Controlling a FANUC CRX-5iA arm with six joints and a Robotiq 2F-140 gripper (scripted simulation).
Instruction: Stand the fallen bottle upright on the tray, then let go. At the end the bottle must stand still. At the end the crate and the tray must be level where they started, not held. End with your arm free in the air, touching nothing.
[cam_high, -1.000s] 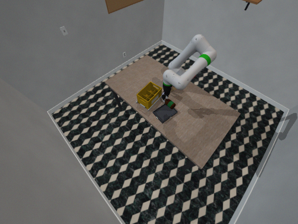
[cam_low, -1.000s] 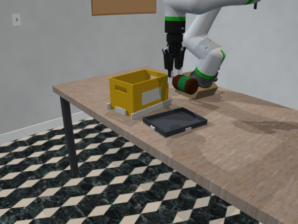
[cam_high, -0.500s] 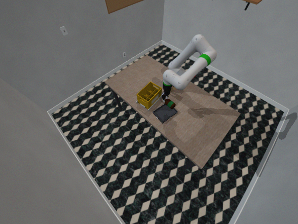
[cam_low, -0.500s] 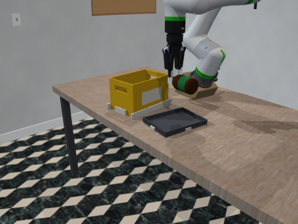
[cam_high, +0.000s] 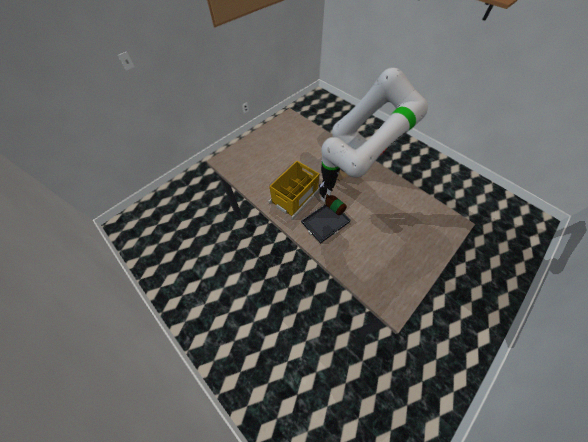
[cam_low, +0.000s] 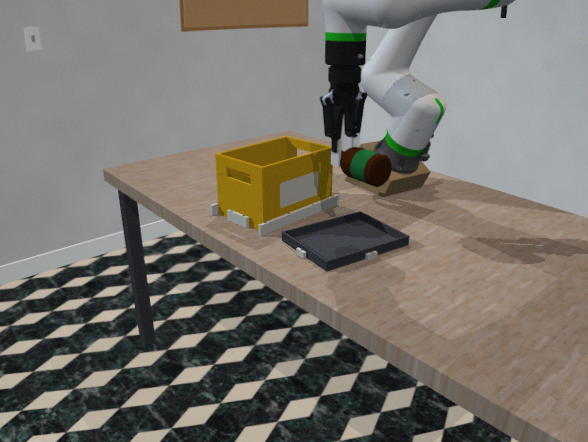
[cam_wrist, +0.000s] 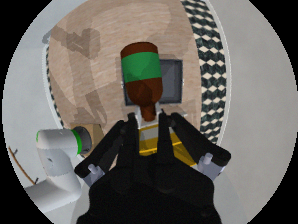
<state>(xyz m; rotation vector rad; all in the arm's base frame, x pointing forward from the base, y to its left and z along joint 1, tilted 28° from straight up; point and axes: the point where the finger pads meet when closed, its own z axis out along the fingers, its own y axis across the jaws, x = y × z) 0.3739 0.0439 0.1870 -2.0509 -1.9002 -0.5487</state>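
The bottle lies 5 cm to the left of my hand and 2 cm below it. The rest, counted from my hand: yellow crate: 24 cm to the right, 14 cm below, 2 cm ahead; then dark grey tray: 21 cm below, 5 cm to the left, 3 cm ahead.
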